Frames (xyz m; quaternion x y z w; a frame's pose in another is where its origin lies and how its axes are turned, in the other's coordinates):
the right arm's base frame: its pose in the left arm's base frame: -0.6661 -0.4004 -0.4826 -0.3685 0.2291 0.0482 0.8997
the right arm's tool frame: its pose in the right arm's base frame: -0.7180 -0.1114 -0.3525 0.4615 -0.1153 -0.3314 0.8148
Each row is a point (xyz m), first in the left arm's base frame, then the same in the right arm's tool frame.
Working: the left arm's base frame: its pose in the right arm's tool frame: 0.7122 1.4093 0.1737 -0.0446 0.0169 0.3221 0.9455

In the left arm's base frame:
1: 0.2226 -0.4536 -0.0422
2: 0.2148 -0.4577 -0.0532
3: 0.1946 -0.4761 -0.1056
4: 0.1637 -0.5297 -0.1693
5: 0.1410 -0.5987 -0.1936
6: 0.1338 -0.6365 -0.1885
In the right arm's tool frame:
1: 1.1653 1.1828 0.1515
2: 1.1616 1.1738 0.1413
3: 1.1567 1.1420 0.0917
4: 1.1647 1.0749 0.0341
5: 1.1888 1.0044 0.0164
6: 1.2062 0.9707 0.0247

